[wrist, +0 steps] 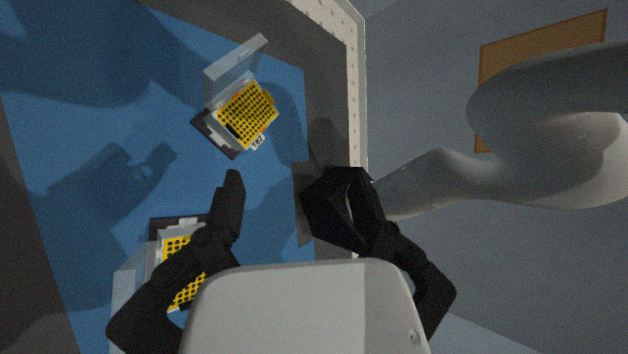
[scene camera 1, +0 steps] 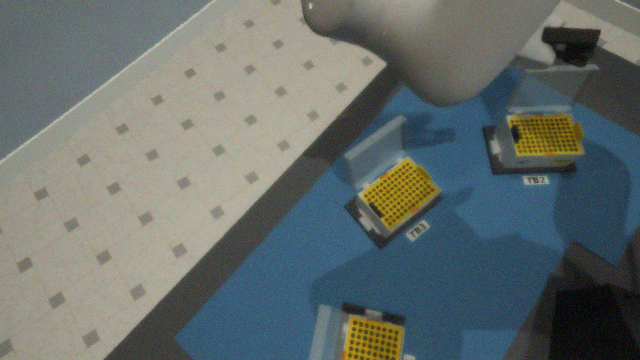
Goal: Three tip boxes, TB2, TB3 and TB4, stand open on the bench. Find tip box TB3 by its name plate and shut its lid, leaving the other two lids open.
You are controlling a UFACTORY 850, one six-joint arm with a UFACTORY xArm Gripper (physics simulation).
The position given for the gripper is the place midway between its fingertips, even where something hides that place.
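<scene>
In view of the robot's cameras is the gripper, seen in the wrist view (299, 181) as well as in scene camera 1 (543, 53).
</scene>
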